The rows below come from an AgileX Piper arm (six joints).
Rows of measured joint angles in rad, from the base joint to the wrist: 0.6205, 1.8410, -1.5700, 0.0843, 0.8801, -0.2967; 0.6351, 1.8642, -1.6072, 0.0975, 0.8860, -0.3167; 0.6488, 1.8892, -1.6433, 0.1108, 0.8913, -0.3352; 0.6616, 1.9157, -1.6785, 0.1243, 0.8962, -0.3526; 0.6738, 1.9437, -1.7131, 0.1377, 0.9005, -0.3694; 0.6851, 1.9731, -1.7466, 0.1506, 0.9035, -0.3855; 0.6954, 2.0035, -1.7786, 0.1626, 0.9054, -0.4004; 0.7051, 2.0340, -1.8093, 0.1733, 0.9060, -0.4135; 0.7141, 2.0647, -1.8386, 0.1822, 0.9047, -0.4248
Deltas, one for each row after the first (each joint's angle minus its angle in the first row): 0.0146, 0.0232, -0.0372, 0.0132, 0.0059, -0.0200; 0.0283, 0.0482, -0.0733, 0.0265, 0.0112, -0.0385; 0.0411, 0.0747, -0.1085, 0.0400, 0.0161, -0.0559; 0.0533, 0.1027, -0.1431, 0.0534, 0.0204, -0.0727; 0.0646, 0.1321, -0.1766, 0.0663, 0.0234, -0.0888; 0.0749, 0.1625, -0.2086, 0.0783, 0.0253, -0.1037; 0.0846, 0.1930, -0.2393, 0.0890, 0.0259, -0.1168; 0.0936, 0.2237, -0.2686, 0.0979, 0.0246, -0.1281
